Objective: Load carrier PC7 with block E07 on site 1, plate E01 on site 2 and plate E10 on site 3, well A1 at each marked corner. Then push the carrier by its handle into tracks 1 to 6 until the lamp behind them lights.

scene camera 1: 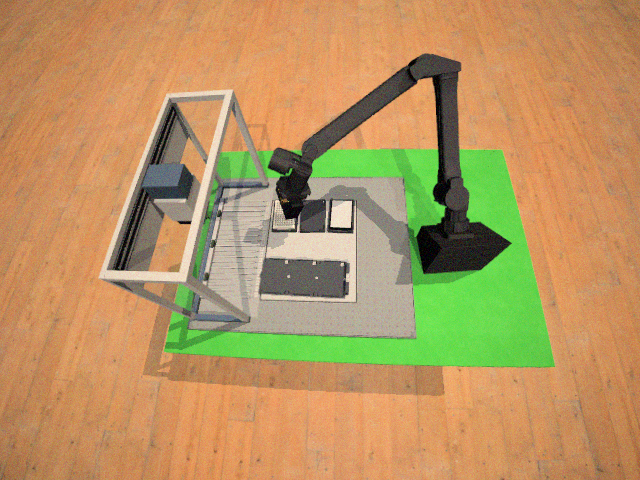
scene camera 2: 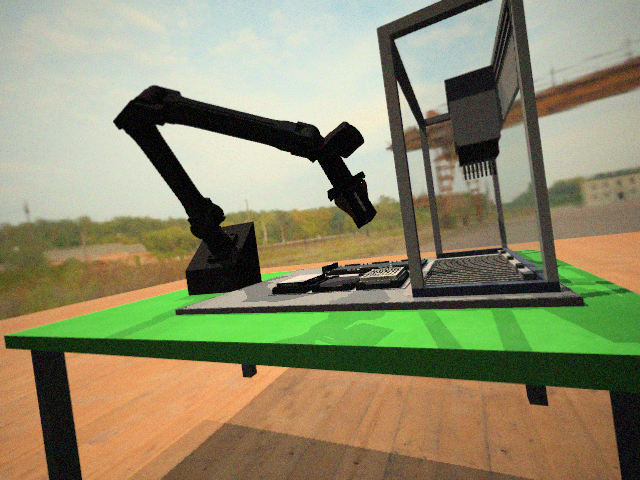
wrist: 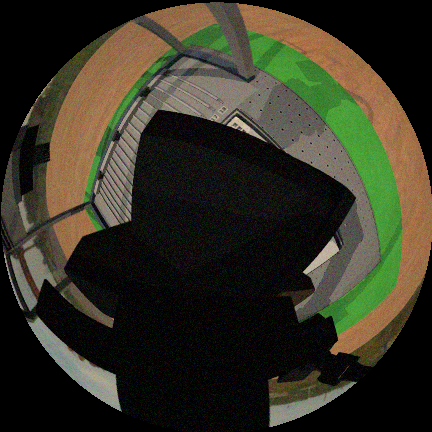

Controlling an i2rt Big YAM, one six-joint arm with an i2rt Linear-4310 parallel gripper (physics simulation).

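Frame: origin at the arm's base, x ahead, y left, z up, level; millimetres.
Seen in the pictures: gripper, fingertip midpoint: (scene camera 1: 286, 202); arm's base, link origin: (scene camera 1: 454, 232) (scene camera 2: 223, 248).
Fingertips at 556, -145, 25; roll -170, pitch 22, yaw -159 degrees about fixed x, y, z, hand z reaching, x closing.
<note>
Offsets run from my fingertips to a thing's top centre, as dx, dy, dz. "pt": to the spot under its first point. Level surfaces: height alone.
My gripper (scene camera 1: 290, 205) (scene camera 2: 359, 207) is shut on a dark block, which fills the wrist view as a big black shape @(-12, -2, +81) (wrist: 225, 201). It hangs well above the deck, over the white gridded well plate @(+34, -36, -137) (scene camera 1: 283, 219) (scene camera 2: 382, 276) at the left end of the back row. A dark rectangle @(pt -76, -27, -151) (scene camera 1: 312, 215) lies in the middle of that row and a white plate @(-190, -17, -137) (scene camera 1: 341, 214) (wrist: 322, 257) at its right end. The dark carrier @(-38, +227, -133) (scene camera 1: 302, 277) lies on a pale pad nearer the front, with no plates on it. The ribbed tracks (scene camera 1: 237, 248) (scene camera 2: 470, 269) (wrist: 120, 160) lie to its left under the frame.
A tall grey frame (scene camera 1: 207, 170) (scene camera 2: 400, 154) stands over the tracks and carries a grey pipetting head (scene camera 1: 168, 180) (scene camera 2: 472, 118). The arm's base (scene camera 1: 457, 248) (scene camera 2: 222, 263) stands on the green table @(dz -175) (scene camera 1: 490, 310) to the right of the grey deck @(dz -163) (scene camera 1: 382, 289).
</note>
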